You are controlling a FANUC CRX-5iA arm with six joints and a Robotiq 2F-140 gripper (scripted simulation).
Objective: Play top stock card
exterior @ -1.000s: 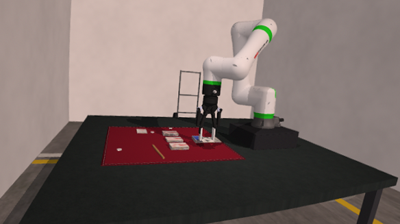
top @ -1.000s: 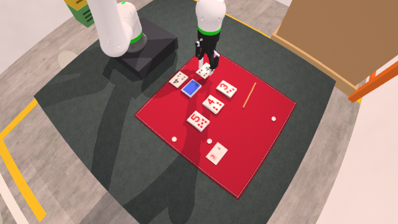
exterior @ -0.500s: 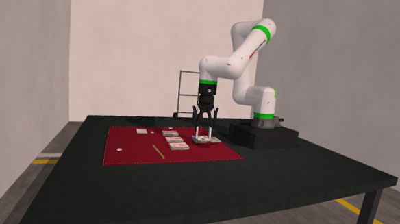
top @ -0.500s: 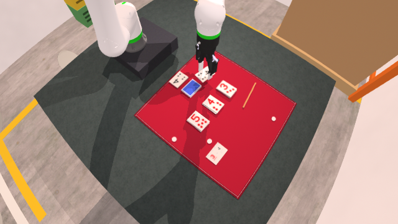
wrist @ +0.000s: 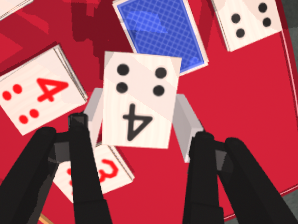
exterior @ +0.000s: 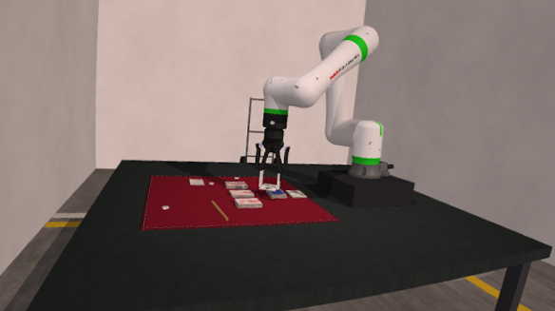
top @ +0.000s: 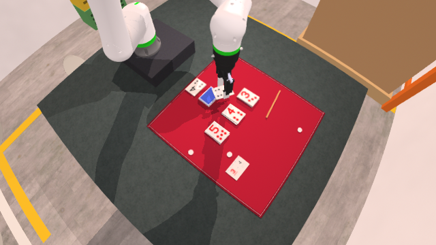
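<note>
My gripper is now 80 mm short of the red 5 card, 170 mm to the left of it and 60 mm above it. The rest, counted from my hand: red card cloth 140 mm ahead, 60 mm to the right, 90 mm below; red 4 card 90 mm ahead, 50 mm to the right, 60 mm below; wooden stick 230 mm ahead, 100 mm to the left, 70 mm below.
</note>
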